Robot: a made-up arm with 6 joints. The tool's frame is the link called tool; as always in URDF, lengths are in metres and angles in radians.
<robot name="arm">
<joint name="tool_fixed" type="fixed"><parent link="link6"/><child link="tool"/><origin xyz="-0.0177 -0.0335 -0.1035" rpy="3.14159 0 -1.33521"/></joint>
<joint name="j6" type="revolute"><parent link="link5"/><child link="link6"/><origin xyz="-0.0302 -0.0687 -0.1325" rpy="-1.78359 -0.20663 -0.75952"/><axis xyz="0 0 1"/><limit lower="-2.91" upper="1.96" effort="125" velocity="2"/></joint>
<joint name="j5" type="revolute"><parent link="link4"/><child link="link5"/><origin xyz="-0.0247 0.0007 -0.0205" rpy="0.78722 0.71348 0.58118"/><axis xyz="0 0 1"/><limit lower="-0.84" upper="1.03" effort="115" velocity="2.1"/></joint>
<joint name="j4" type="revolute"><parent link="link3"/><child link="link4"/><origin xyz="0.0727 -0.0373 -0.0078" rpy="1.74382 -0.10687 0.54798"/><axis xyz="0 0 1"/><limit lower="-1.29" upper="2.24" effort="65" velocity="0.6"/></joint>
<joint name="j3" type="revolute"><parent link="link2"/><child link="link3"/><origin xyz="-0.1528 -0.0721 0.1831" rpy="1.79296 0.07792 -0.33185"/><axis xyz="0 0 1"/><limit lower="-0.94" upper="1.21" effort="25" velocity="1.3"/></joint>
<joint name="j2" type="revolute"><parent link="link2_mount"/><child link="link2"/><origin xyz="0.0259 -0.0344 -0.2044" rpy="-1.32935 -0.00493 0.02"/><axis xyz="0 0 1"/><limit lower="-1.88" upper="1.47" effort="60" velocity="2.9"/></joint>
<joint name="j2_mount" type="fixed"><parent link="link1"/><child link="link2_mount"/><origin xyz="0.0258 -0.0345 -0.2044" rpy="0 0 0"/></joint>
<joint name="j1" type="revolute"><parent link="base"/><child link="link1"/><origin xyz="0.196 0.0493 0.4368" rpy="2.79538 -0.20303 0.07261"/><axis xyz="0 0 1"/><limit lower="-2.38" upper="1.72" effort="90" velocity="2"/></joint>
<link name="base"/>
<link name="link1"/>
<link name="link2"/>
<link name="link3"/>
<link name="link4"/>
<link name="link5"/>
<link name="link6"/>
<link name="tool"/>
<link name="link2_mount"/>
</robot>
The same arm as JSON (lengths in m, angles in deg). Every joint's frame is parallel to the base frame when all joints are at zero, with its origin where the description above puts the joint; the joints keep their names.
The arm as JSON. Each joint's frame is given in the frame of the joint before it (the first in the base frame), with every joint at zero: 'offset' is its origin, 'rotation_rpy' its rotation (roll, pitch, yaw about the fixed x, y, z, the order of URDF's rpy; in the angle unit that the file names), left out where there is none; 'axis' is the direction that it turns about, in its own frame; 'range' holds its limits. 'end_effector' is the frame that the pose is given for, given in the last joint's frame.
{
  "length_unit": "m",
  "angle_unit": "deg",
  "chain": [
    {
      "id": "j1",
      "offset": [
        0.196,
        0.0493,
        0.4368
      ],
      "axis": [
        0.213807,
        -0.324711,
        -0.92133
      ],
      "range": [
        -136.36,
        98.55
      ]
    },
    {
      "id": "j2",
      "offset": [
        -0.0369,
        0.2014,
        0.3642
      ],
      "axis": [
        0.030999,
        -0.994684,
        0.098198
      ],
      "range": [
        -107.72,
        84.22
      ]
    },
    {
      "id": "j3",
      "offset": [
        -0.1288,
        -0.1963,
        -0.0834
      ],
      "axis": [
        -0.143097,
        0.119398,
        -0.98248
      ],
      "range": [
        -53.86,
        69.33
      ]
    },
    {
      "id": "j4",
      "offset": [
        0.0699,
        0.0429,
        0.003
      ],
      "axis": [
        0.480985,
        0.851773,
        0.207693
      ],
      "range": [
        -73.91,
        128.34
      ]
    },
    {
      "id": "j5",
      "offset": [
        -0.0313,
        -0.0069,
        0.0021
      ],
      "axis": [
        0.978114,
        0.0238,
        0.206703
      ],
      "range": [
        -48.13,
        59.01
      ]
    },
    {
      "id": "j6",
      "offset": [
        -0.1433,
        -0.032,
        0.0405
      ],
      "axis": [
        0.0,
        0.0,
        -1.0
      ],
      "range": [
        -166.73,
        112.3
      ]
    }
  ],
  "end_effector": {
    "offset": [
      0.0284,
      0.025,
      0.1035
    ],
    "rotation_rpy": [
      0.0,
      0.0,
      0.0
    ]
  }
}

